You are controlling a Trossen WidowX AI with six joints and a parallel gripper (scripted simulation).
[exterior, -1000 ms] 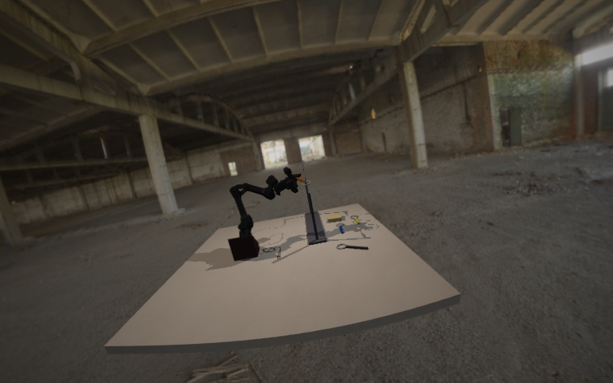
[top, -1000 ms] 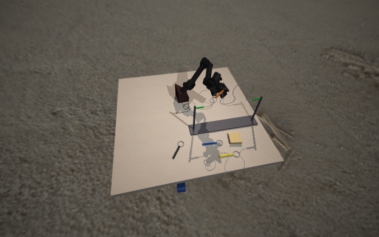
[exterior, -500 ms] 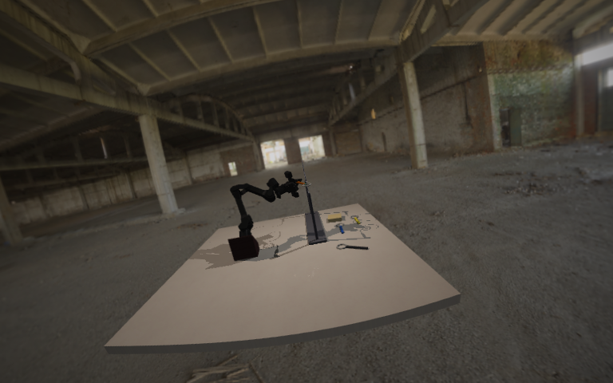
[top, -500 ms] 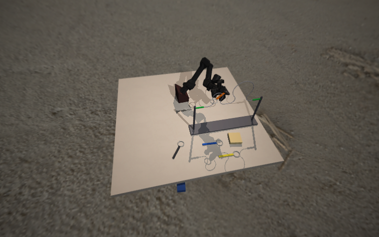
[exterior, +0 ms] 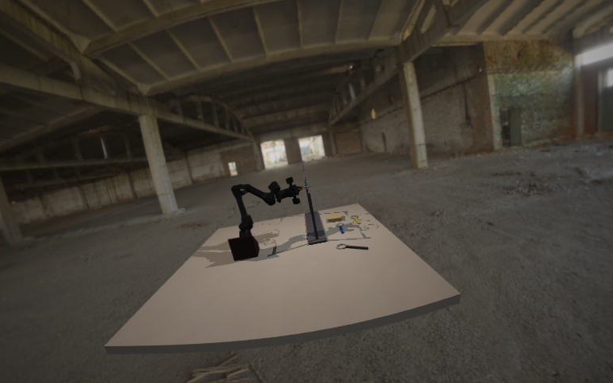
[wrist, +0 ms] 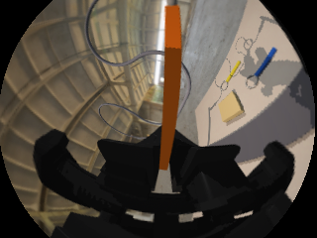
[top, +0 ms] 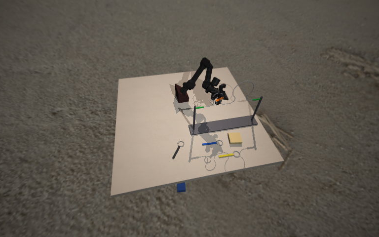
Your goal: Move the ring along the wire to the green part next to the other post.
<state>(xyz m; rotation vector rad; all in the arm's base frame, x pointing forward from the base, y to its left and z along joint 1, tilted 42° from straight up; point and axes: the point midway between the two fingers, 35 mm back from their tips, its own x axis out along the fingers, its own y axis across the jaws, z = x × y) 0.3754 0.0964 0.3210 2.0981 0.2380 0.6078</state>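
Right now the orange-handled ring is 9 cm to the right of my gripper tip and 1 cm above it. From my gripper tip the other things lie so: tan block: 28 cm below, 19 cm ahead, 4 cm to the left; blue-handled ring: 29 cm below, 20 cm ahead, 14 cm to the right; yellow-handled ring: 33 cm ahead, 29 cm below, 4 cm to the right.
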